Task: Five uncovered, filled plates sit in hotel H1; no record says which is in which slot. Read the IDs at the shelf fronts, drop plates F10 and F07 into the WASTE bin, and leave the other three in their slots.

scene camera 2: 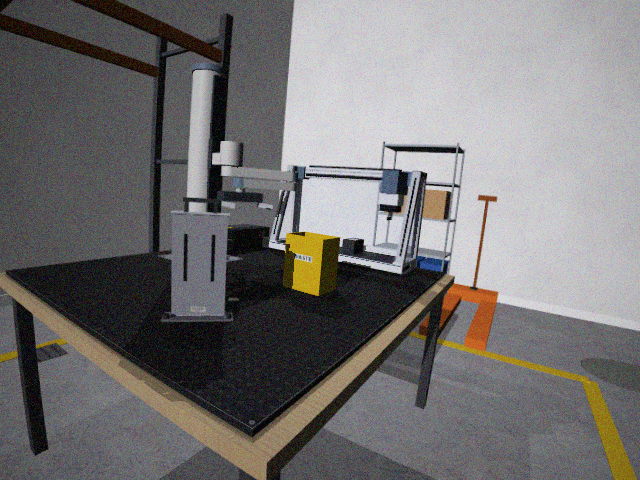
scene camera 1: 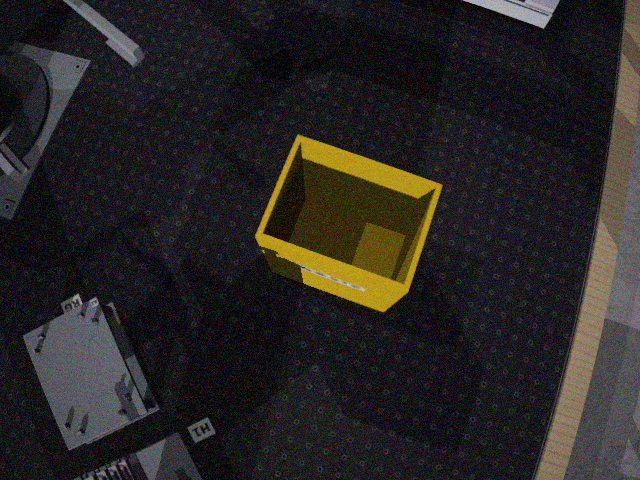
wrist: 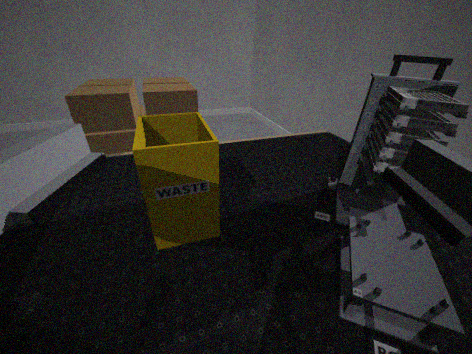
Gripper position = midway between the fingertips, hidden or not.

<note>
In view: the gripper (scene camera 1: 77, 113).
The gripper also shows in the wrist view (wrist: 244, 150).
</note>
